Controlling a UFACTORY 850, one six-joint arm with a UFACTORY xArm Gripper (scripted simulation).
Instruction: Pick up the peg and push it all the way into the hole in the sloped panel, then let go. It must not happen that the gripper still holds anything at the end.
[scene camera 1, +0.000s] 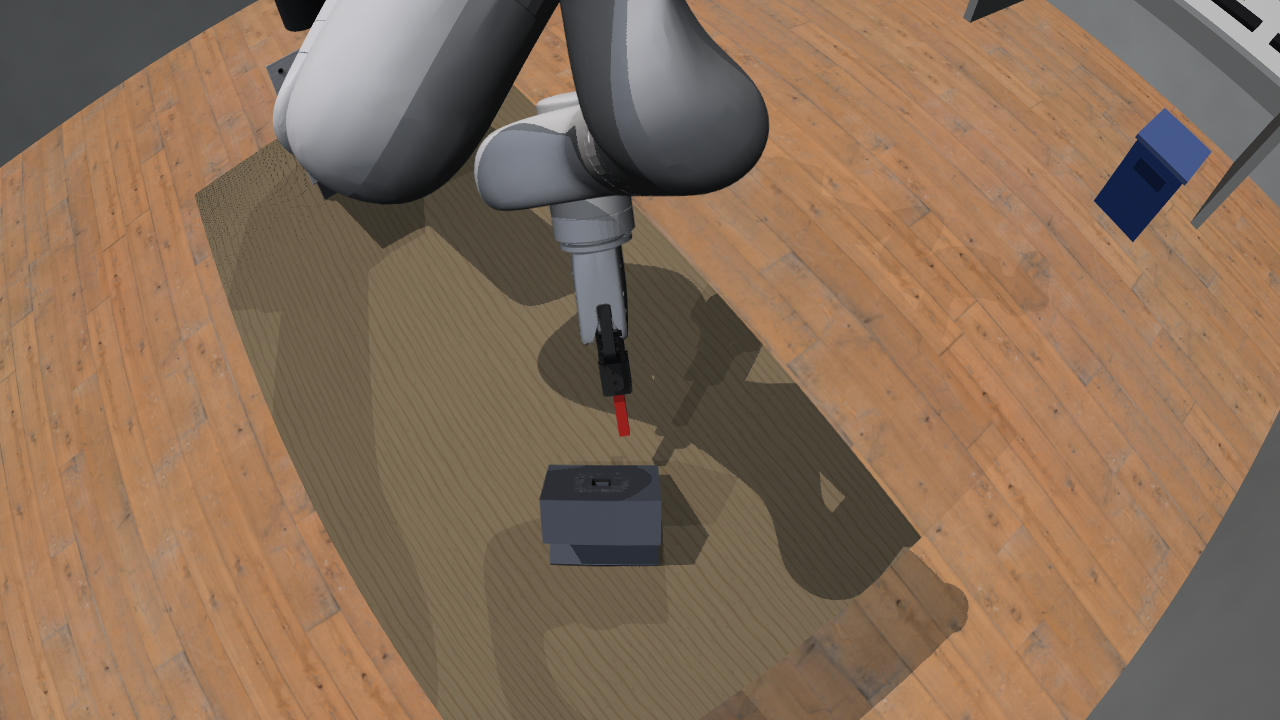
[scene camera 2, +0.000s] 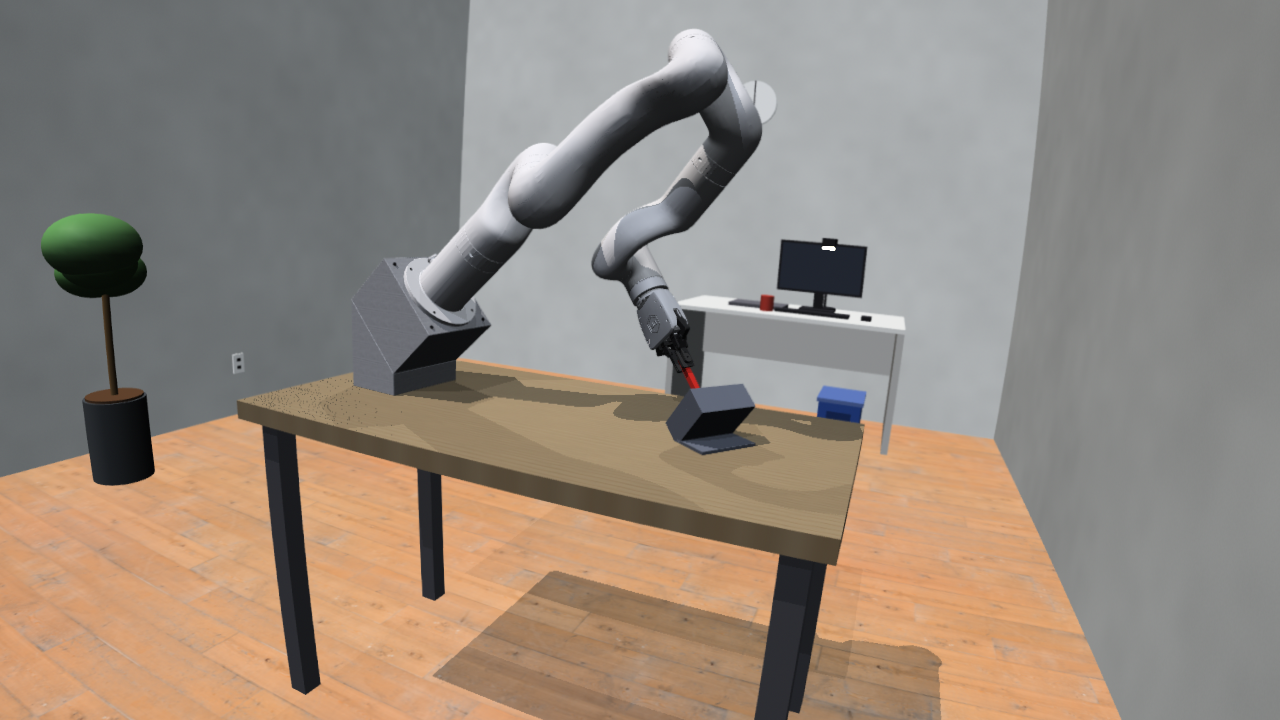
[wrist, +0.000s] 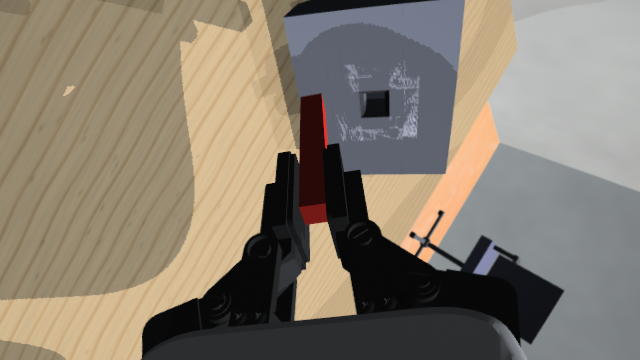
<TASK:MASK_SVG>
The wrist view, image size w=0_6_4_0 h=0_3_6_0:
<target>my gripper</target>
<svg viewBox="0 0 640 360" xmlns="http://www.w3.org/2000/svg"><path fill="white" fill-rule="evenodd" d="M527 359L521 349L518 300L514 287L505 279L449 269L446 269L446 271L436 270L427 262L382 236L379 226L368 218L361 171L344 172L340 146L337 143L327 145L327 148L323 149L326 215L337 257L341 259L342 267L350 273L357 315L294 321L297 277L302 273L302 270L306 270L306 263L310 262L310 224L305 225L299 209L299 162L297 156L292 154L291 151L282 152L277 155L275 183L266 184L260 233L252 236L246 242L242 259L204 294L203 298L194 298L156 314L148 320L142 333L141 360Z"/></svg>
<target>red peg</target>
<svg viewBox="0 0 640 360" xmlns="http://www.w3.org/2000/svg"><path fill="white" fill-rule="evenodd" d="M322 93L301 97L299 209L305 225L328 222L323 165L323 149L327 148L328 142Z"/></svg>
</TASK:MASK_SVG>
